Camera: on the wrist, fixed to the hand. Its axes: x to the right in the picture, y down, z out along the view.
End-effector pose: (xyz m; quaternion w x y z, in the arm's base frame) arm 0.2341 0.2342 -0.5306 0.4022 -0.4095 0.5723 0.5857
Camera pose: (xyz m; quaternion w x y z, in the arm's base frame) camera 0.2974 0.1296 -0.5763 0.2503 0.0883 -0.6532 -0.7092
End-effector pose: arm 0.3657 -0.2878 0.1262 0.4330 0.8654 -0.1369 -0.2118
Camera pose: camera 0.4395 -0.1805 0.1190 0.6137 0.5039 -0.5541 0.2500
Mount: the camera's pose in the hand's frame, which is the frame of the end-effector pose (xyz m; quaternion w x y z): 0.0211 -0.0728 -0.1062 0.7247 -0.1613 0.1672 0.6488
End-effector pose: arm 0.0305 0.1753 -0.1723 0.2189 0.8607 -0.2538 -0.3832
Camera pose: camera 0.1441 0.2383 -0.1606 0.5885 0.4878 -0.6439 -0.0327
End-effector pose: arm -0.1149 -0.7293 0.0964 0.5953 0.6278 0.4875 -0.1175
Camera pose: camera -0.2051 -0.6412 0.0630 0.5274 0.6949 0.0645 0.4847
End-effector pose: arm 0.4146 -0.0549 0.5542 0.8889 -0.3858 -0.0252 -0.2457
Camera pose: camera 0.3845 -0.1802 0.5337 0.7455 -0.3982 0.4203 0.3301
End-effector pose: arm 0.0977 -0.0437 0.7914 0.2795 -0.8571 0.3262 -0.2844
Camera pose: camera 0.0689 -0.0441 0.9187 0.1943 -0.4070 0.8850 -0.1154
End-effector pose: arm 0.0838 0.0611 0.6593 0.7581 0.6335 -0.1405 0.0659
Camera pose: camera 0.1379 0.1497 0.5802 0.6322 0.2346 -0.3967 0.6228
